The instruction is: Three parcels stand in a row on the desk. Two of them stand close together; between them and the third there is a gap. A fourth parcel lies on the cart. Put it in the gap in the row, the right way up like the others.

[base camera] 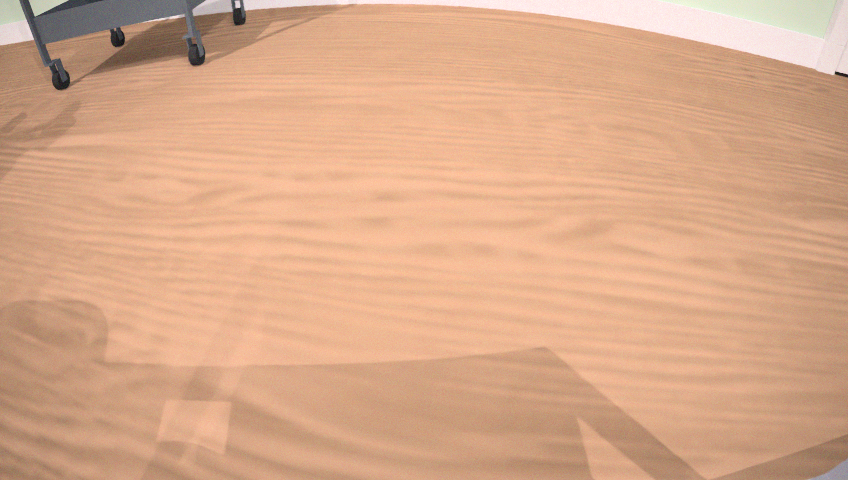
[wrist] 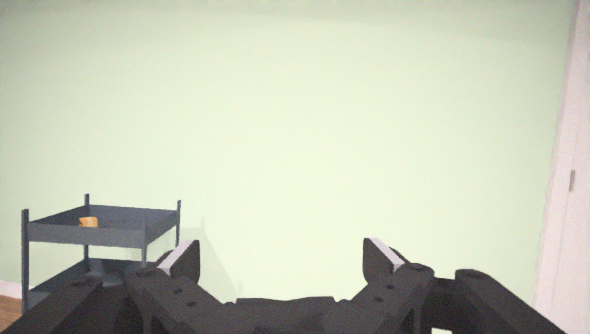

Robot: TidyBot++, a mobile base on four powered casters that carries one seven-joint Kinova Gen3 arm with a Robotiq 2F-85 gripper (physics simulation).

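Frame: origin at the arm's base, x down, y right, z back, level; millimetres.
Where they show: gripper, fingertip midpoint: [wrist: 282, 256].
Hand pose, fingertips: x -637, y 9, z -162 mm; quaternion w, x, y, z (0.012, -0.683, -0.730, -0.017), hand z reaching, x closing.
After its pixels a point has its place.
The grey cart [base camera: 113, 22] @[x 253, y -629, z -1140 mm] [wrist: 87, 236] @[x -297, y -640, z -1141 mm] stands at the far left, near the wall. In the wrist view a small orange parcel [wrist: 88, 221] @[x -316, y -706, z -1264 mm] lies in its top tray, near the left side; its details are too small to tell. In the base camera view the lower part of the cart shows, with its casters. My gripper [wrist: 282, 256] @[x -637, y 9, z -162 mm] is open, with its fingers wide apart, and is far from the cart and the parcel. The desk and the three parcels in a row do not show in either view.
A pale green wall [wrist: 300, 125] @[x -786, y 158, z -1444 mm] with a white baseboard [base camera: 476, 13] @[x 396, y 240, z -1405 mm] stands behind the cart. A white door frame [wrist: 557, 165] @[x -687, y 1196, z -1100 mm] is at the right. Shadows fall on the wooden floor [base camera: 428, 208] @[x 397, y 31, z -548 mm] in the foreground.
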